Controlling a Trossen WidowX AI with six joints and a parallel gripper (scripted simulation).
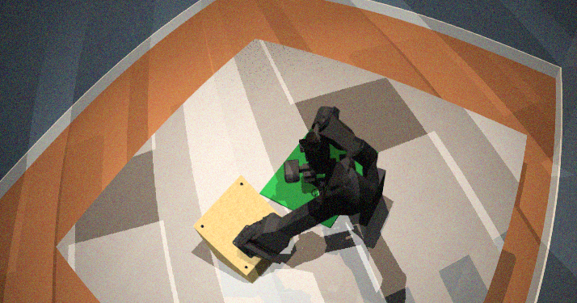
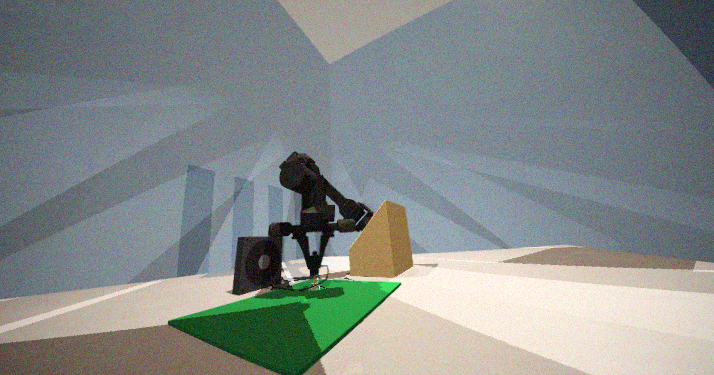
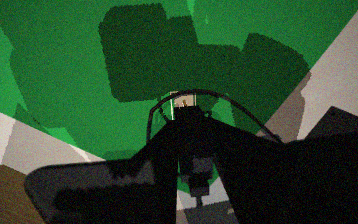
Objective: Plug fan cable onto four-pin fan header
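My gripper tip is 4 cm above the four-pin header. From my gripper tip the other things lie so: black fan: 15 cm to the right, 2 cm ahead, 2 cm above; fan plug: 1 cm behind, 1 cm above; green board: 6 cm below, 6 cm ahead, 4 cm to the left.
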